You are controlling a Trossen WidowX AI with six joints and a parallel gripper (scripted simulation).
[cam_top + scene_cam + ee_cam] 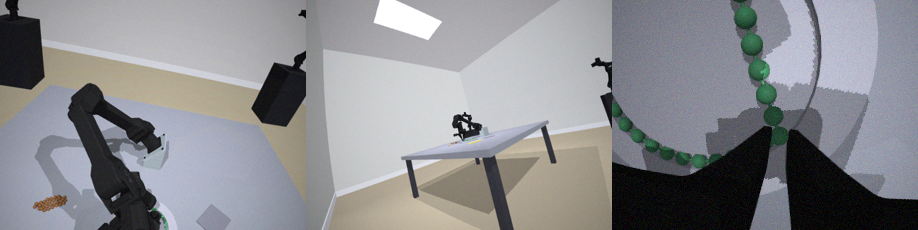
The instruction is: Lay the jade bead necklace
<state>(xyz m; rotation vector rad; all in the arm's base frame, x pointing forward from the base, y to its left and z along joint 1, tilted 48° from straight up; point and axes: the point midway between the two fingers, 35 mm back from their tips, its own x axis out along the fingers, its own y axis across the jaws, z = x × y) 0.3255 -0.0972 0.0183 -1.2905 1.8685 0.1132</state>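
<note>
Right now the round bead board is 60 mm to the left of my gripper tip, 30 mm behind it and 10 mm below it. From my gripper tip the other things lie so: yellow strip (280 mm to the left, 170 mm ahead, 10 mm below); flat grey square (290 mm to the left, 70 mm behind, 10 mm below).
</note>
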